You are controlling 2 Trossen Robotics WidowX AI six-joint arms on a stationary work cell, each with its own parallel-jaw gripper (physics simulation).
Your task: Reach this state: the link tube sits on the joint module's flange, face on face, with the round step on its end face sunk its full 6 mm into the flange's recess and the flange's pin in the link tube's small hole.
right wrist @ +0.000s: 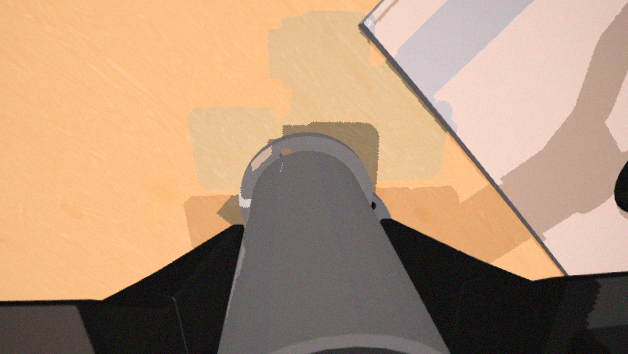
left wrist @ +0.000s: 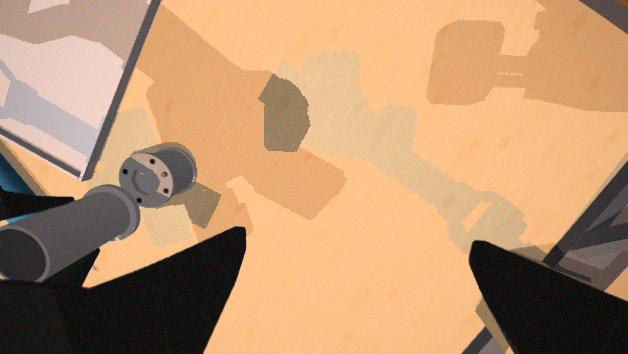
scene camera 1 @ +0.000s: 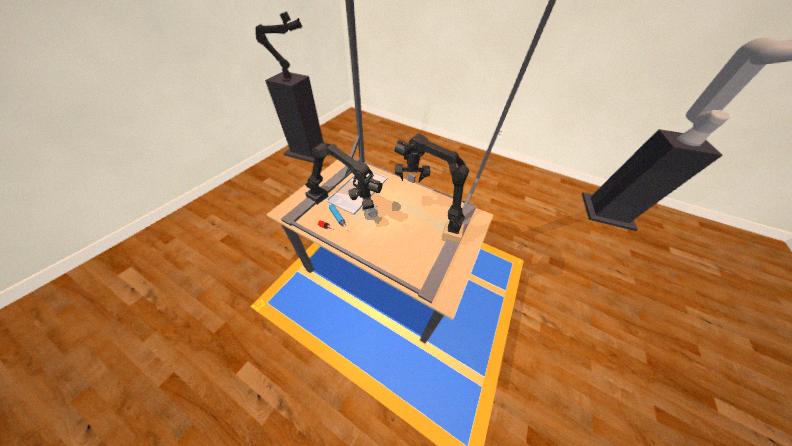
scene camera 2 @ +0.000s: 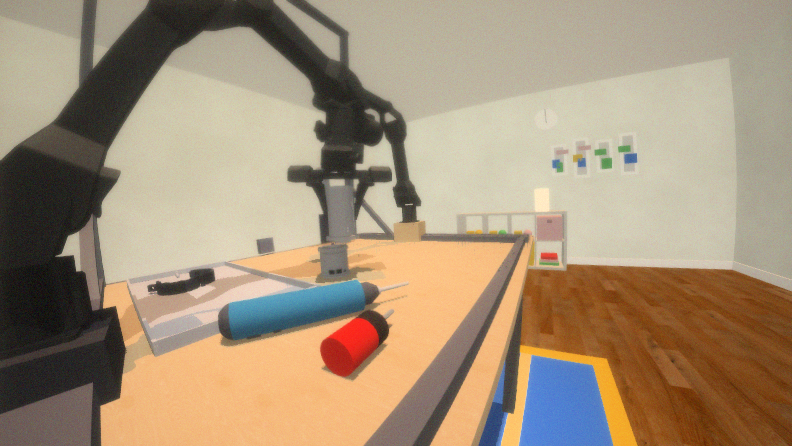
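The grey link tube is upright in my right gripper, which is shut on it. The grey joint module stands on the table with its flange face up, showing small holes and a central recess. In scene camera 2 a small gap shows between the tube's lower end and the module. In the right wrist view a sliver of the module shows right of the tube; the tube's end face is hidden. My left gripper is open and empty, above the table.
A light tray with a black part lies beside the module. A blue tool and a red tool lie on the table. Dark rails run along its edges.
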